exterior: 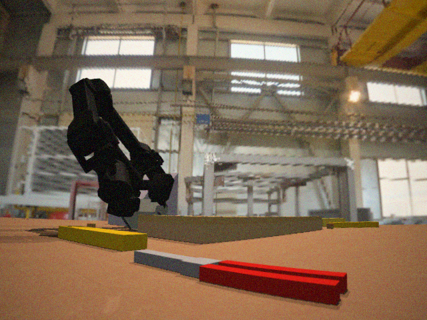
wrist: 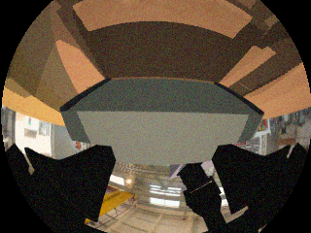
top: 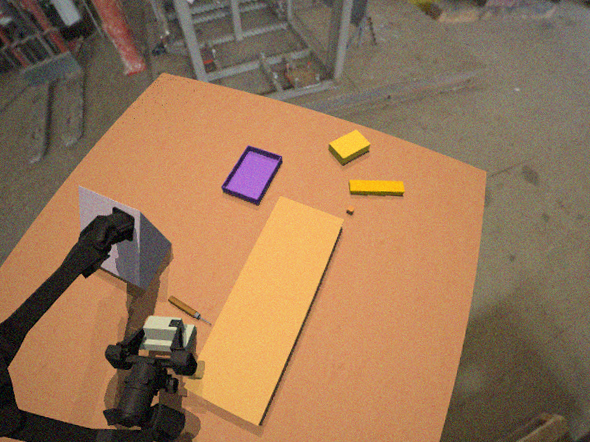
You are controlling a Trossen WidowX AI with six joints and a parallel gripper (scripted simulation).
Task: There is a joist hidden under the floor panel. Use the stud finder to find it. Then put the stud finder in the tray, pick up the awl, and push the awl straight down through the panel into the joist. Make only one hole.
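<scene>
The stud finder is 1 cm to the left of my gripper tip, 1 cm below it and 1 cm ahead of it. The rest, counted from my gripper tip: yellow block (69 cm to the left, 21 cm ahead, 5 cm below); then awl (6 cm to the left, 5 cm below, 3 cm ahead); then purple tray (48 cm to the left, 5 cm below, 2 cm behind).
</scene>
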